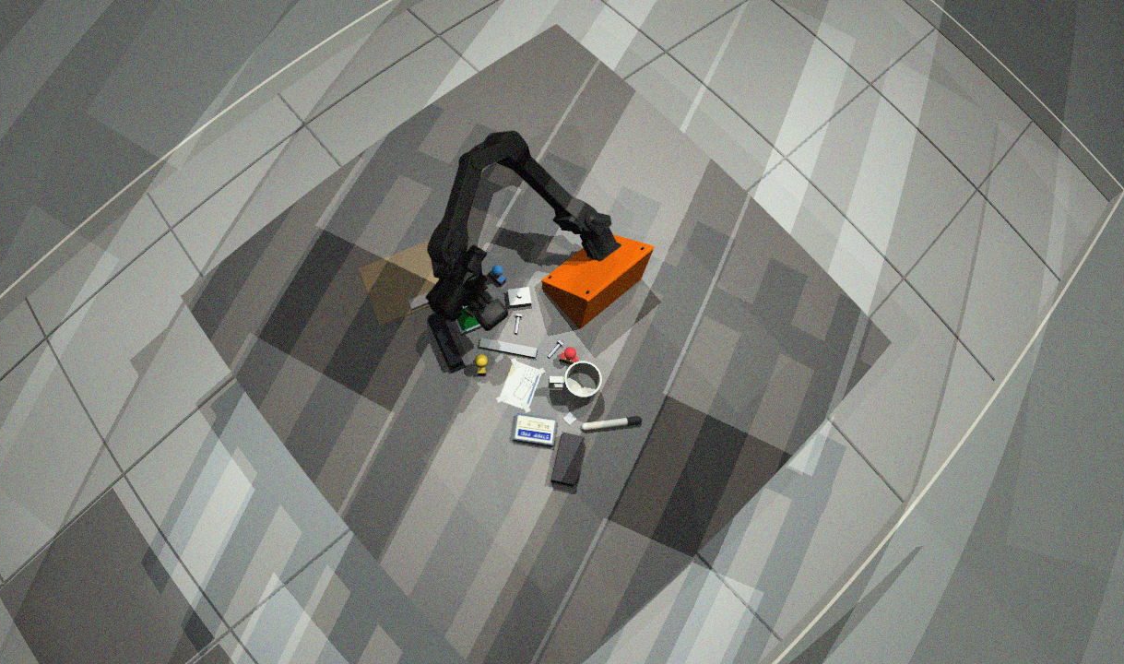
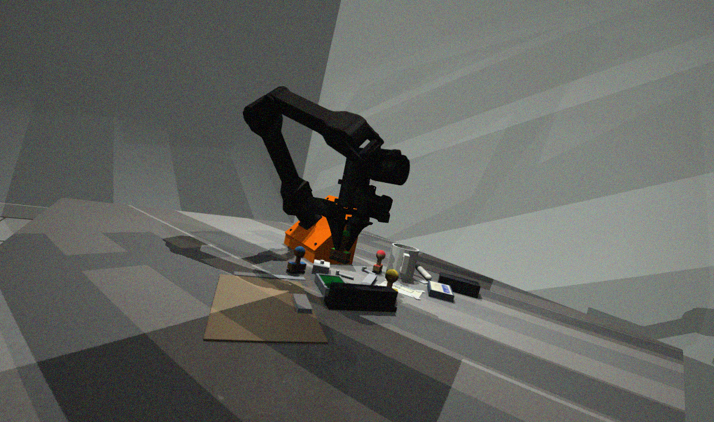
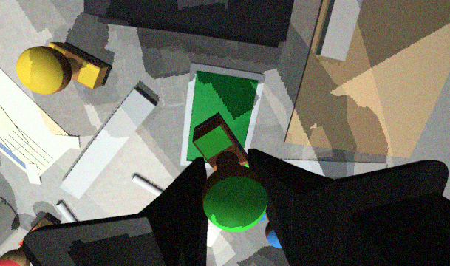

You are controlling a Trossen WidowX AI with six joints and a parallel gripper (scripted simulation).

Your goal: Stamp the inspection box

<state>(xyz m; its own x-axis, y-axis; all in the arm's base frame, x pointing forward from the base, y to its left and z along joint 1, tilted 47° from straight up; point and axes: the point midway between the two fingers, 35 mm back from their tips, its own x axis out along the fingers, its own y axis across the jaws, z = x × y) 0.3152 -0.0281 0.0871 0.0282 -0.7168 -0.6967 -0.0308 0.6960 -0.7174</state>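
My gripper tip is 8 cm above the green ink pad. The rest, counted from my gripper tip: yellow-knobbed stamp: 10 cm to the left, 7 cm below, 6 cm ahead; blue-knobbed stamp: 10 cm behind, 7 cm below, 4 cm to the right; green-knobbed stamp: right at my gripper tip.
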